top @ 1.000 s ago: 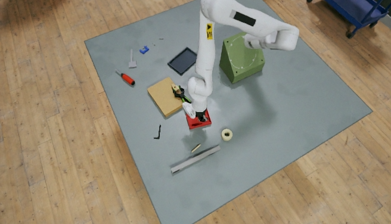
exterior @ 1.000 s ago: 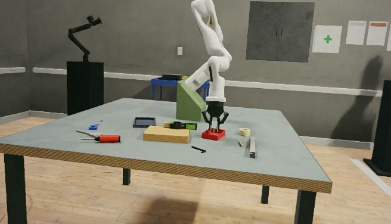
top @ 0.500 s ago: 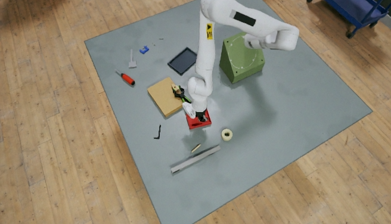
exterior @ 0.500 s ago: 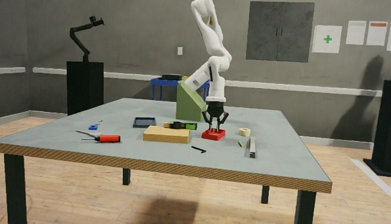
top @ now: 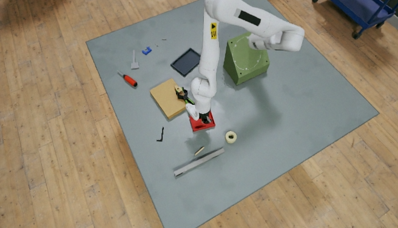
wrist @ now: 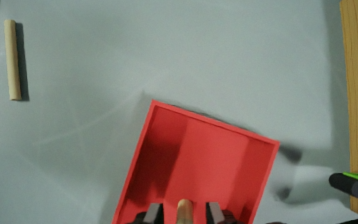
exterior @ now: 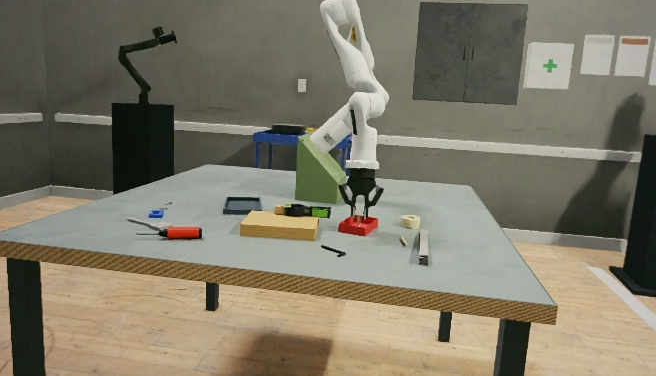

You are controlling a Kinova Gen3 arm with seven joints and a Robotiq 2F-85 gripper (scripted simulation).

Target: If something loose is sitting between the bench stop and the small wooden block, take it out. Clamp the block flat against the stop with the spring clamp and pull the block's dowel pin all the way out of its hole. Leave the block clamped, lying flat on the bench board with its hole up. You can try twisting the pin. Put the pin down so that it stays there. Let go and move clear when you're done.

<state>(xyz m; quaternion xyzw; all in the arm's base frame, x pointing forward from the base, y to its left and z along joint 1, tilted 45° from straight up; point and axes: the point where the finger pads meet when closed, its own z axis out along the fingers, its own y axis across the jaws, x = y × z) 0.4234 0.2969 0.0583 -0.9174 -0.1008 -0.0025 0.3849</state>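
Right now the dowel pin is 3 cm below my hand. The rest, counted from my hand: small wooden block: 22 cm to the right, 5 cm ahead, 1 cm below; then red tray: 4 cm below; then loose dowel: 14 cm to the left, 8 cm ahead, 4 cm below.
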